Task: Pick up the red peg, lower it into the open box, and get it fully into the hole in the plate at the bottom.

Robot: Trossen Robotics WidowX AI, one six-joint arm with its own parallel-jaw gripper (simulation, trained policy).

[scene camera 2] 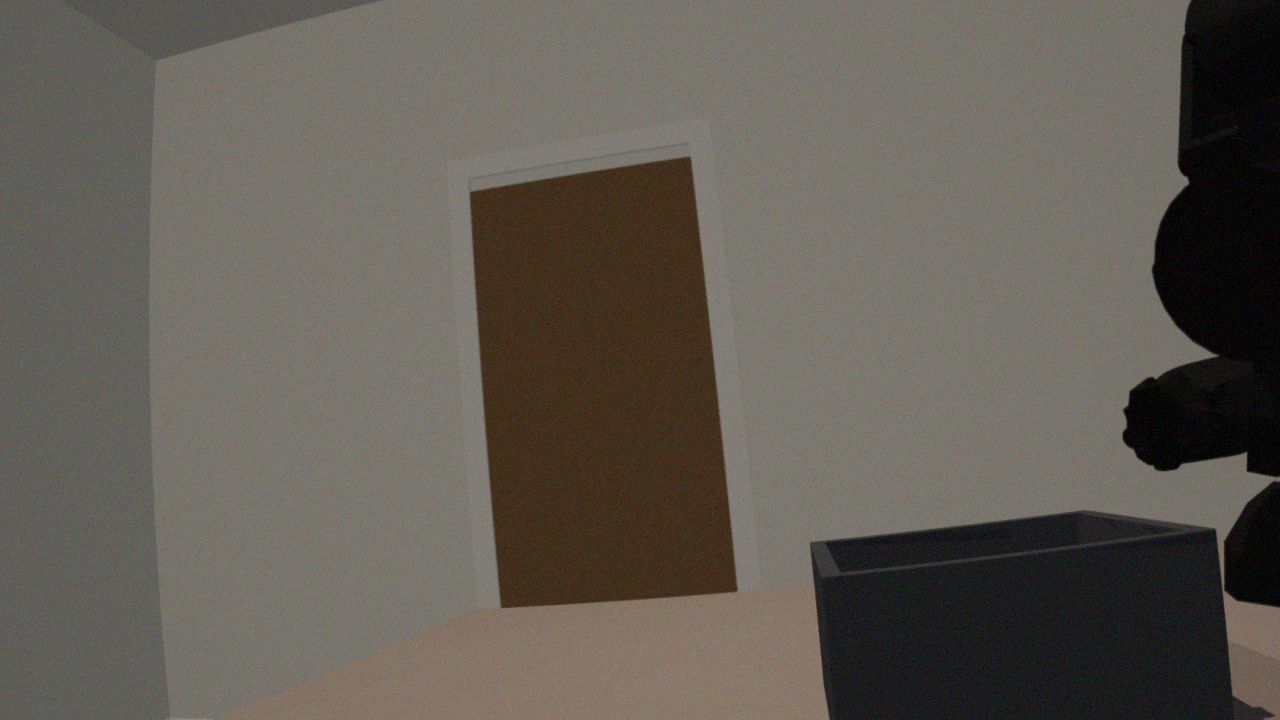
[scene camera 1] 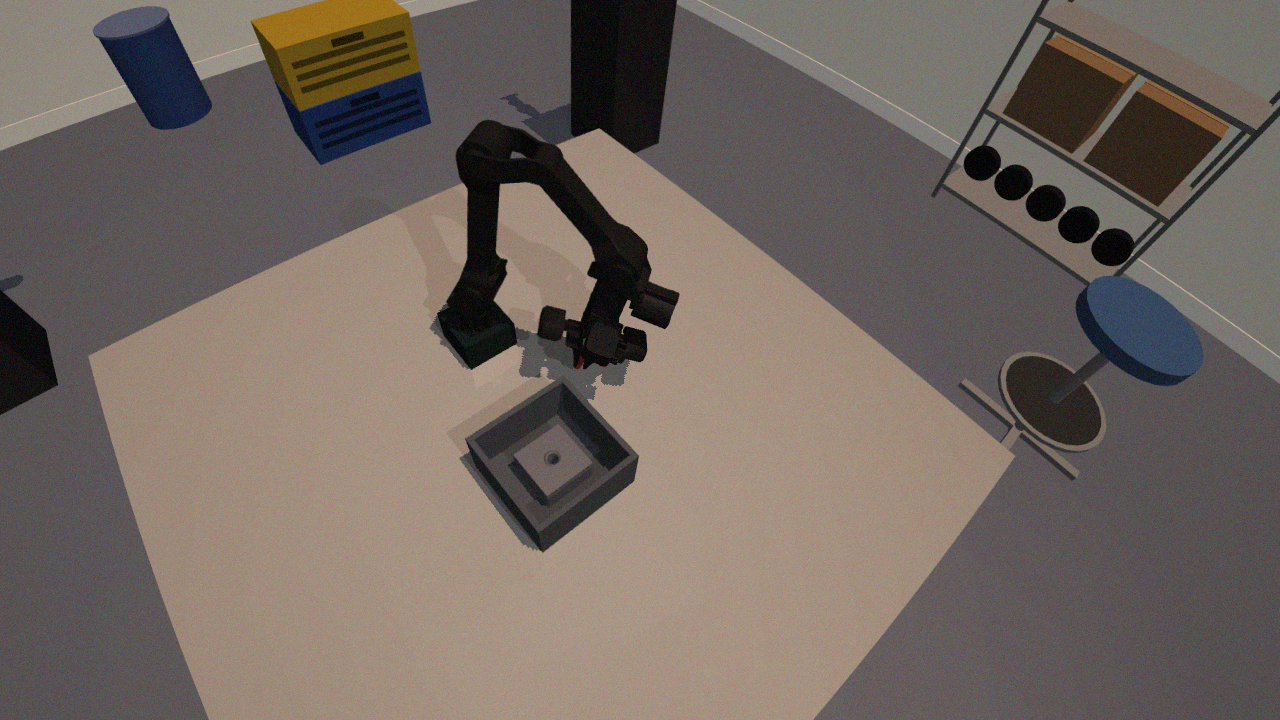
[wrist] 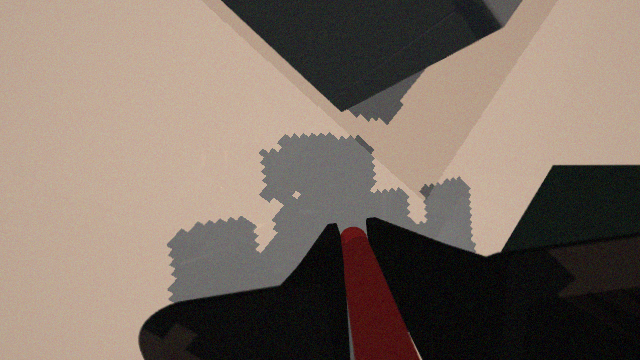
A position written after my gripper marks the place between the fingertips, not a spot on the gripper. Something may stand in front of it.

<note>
I see my gripper (scene camera 1: 579, 366), a grey box (scene camera 2: 1078, 608) and a grey plate (scene camera 1: 553, 465).
The grey box is seen too in scene camera 1 (scene camera 1: 614, 466). My gripper also shows in the wrist view (wrist: 351, 230). Scene camera 2 does not show the grey plate, which is hidden by the grey box. The wrist view misses the grey plate: it is out of frame.
</note>
